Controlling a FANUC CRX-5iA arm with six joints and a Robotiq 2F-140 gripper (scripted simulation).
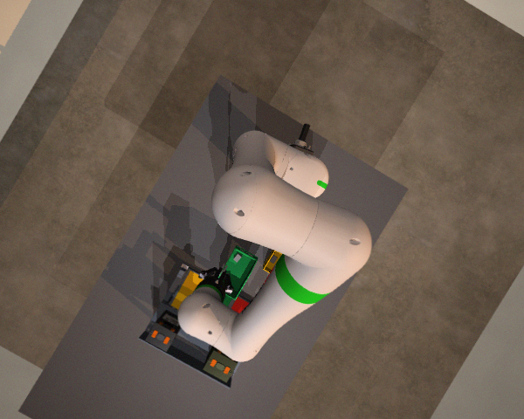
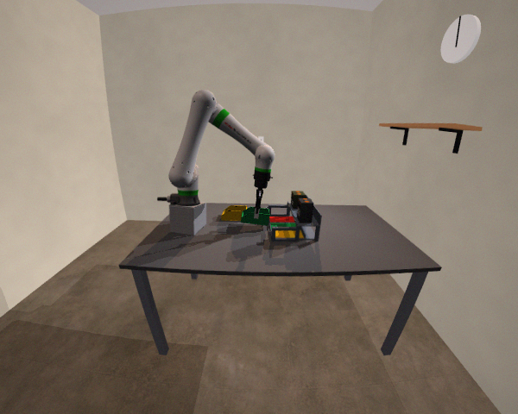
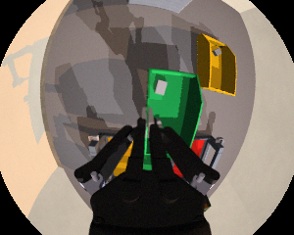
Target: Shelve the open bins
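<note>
Now: the green bin 5 cm to the left of my hand and 4 cm below it. From my hand the other things lie so: yellow-marked place: 17 cm ahead, 10 cm to the right, 11 cm below; then red mark: 21 cm ahead, 12 cm to the left, 11 cm below; then yellow bin: 12 cm behind, 21 cm to the left, 8 cm below.
</note>
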